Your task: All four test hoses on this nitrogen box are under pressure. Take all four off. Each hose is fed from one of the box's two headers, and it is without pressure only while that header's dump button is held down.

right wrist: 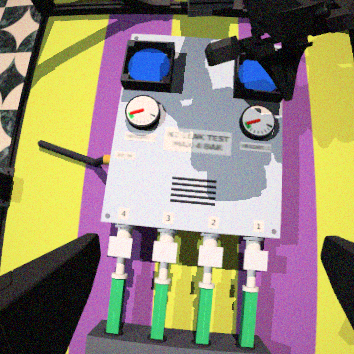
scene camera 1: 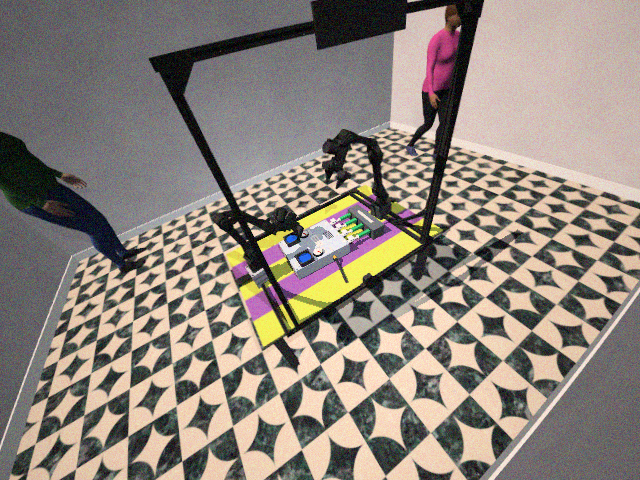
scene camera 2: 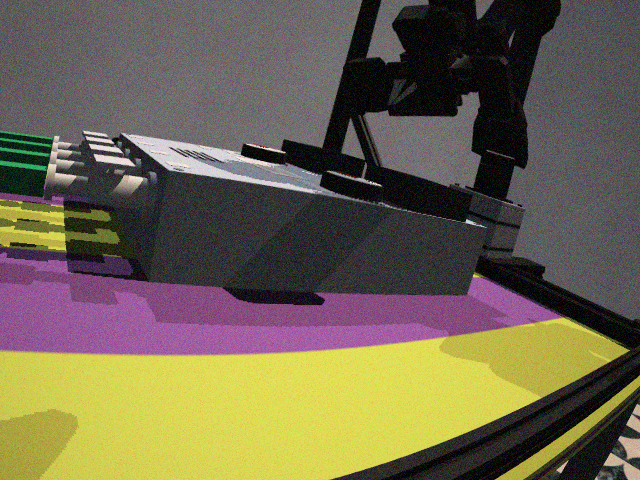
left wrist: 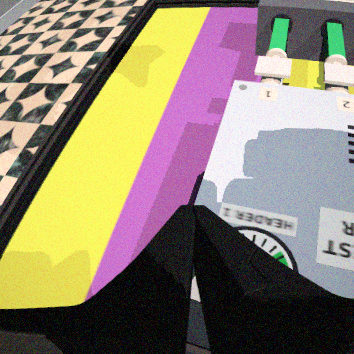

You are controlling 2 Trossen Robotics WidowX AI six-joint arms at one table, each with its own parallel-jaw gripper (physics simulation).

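Frame: origin at the left arm's base, x ahead, y left, z up, level; centimetres.
Seen in the pictures: left gripper, fingertip midpoint: (right wrist: 287, 99) (scene camera 1: 299, 223) (scene camera 2: 391, 111) (left wrist: 190, 216); right gripper, fingertip midpoint: (right wrist: 212, 246) (scene camera 1: 331, 186); left arm's base, origin of the base link: (scene camera 1: 256, 267) (scene camera 2: 489, 196); right arm's base, origin of the base link: (scene camera 1: 381, 203).
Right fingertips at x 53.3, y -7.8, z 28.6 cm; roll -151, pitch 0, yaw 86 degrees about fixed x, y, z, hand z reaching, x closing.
Observation:
Pixels of each thing's top centre, then the offset from my right fingertips to it. "spot": a spot on its surface instead.
- hose 3, surface spot: (right wrist: 158, 310) spot: dx +11.3, dy -5.5, dz -33.3 cm
- hose 2, surface spot: (right wrist: 203, 312) spot: dx +12.0, dy +1.4, dz -33.2 cm
- hose 1, surface spot: (right wrist: 248, 315) spot: dx +13.0, dy +8.3, dz -33.2 cm
- header 1 gauge, surface spot: (right wrist: 257, 121) spot: dx -17.4, dy +12.0, dz -30.2 cm
- grey block, surface spot: (right wrist: 175, 342) spot: dx +16.4, dy -3.2, dz -33.4 cm
- black lead, surface spot: (right wrist: 70, 152) spot: dx -16.7, dy -21.9, dz -38.3 cm
The nitrogen box (scene camera 1: 334, 241) (scene camera 2: 310, 242) (left wrist: 220, 160) (right wrist: 145, 175) lies on the table. In the right wrist view, hose 4 (right wrist: 115, 305), hose 3 (right wrist: 158, 310), hose 2 (right wrist: 203, 312) and hose 1 (right wrist: 248, 315) are on their ports through white connectors. The two blue dump buttons are the left one (right wrist: 148, 65) and the header 1 one (right wrist: 255, 75), partly covered by my left gripper. My left gripper (scene camera 1: 301, 232) (left wrist: 190, 216) (right wrist: 287, 99) is shut and empty, above that button's side; contact cannot be told. My right gripper (scene camera 1: 334, 179) (right wrist: 212, 246) is open and empty, high above the hoses.
The header 1 gauge (right wrist: 257, 121) and the other gauge (right wrist: 142, 112) have red needles pointing left. A grey block (scene camera 1: 369, 219) (right wrist: 175, 342) holds the hose ends. A black lead (right wrist: 70, 152) sticks out beside the box. A black frame (scene camera 1: 204, 149) stands around the table.

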